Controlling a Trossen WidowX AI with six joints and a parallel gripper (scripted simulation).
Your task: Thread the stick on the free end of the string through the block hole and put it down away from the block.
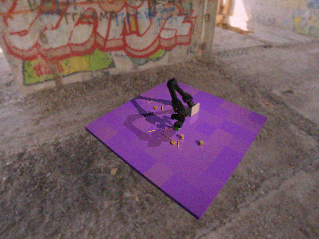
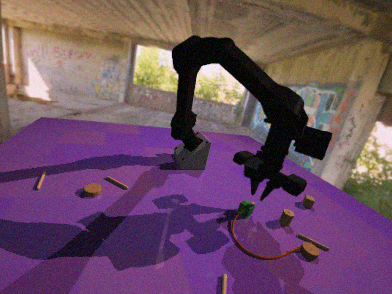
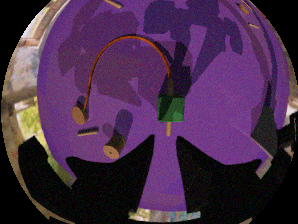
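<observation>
The green cube is 3 cm to the right of my gripper tip and 3 cm below it. From my gripper tip the other things lie so: thin wooden stick: 4 cm to the right, 3 cm below.
</observation>
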